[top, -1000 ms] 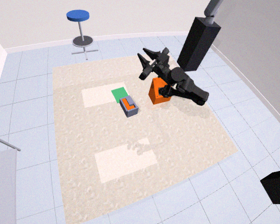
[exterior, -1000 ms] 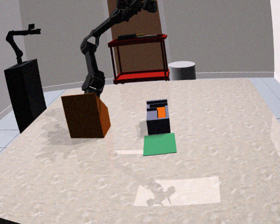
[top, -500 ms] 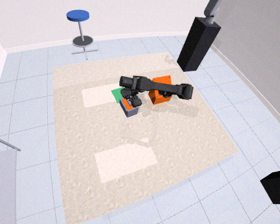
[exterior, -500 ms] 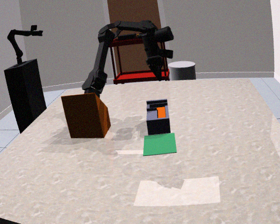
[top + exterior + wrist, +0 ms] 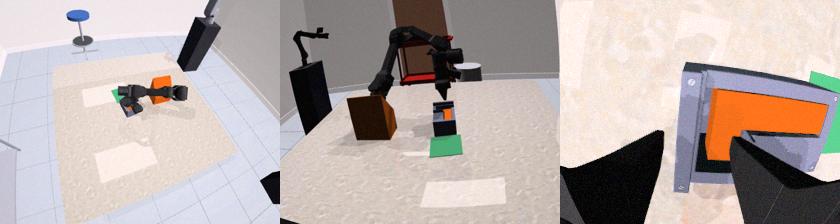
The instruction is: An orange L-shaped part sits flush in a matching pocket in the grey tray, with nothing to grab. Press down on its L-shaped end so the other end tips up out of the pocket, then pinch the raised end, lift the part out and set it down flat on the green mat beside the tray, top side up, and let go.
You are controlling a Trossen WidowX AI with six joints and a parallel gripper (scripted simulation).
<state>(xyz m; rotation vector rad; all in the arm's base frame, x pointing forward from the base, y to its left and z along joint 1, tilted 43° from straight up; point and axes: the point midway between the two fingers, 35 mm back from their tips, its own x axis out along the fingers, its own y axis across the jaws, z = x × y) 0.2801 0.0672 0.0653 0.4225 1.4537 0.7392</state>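
Right now my gripper tip is 60 mm above the orange L-shaped part and 50 mm to the left of it. Round my gripper tip: green mat: 220 mm to the right, 120 mm below, 30 mm ahead.
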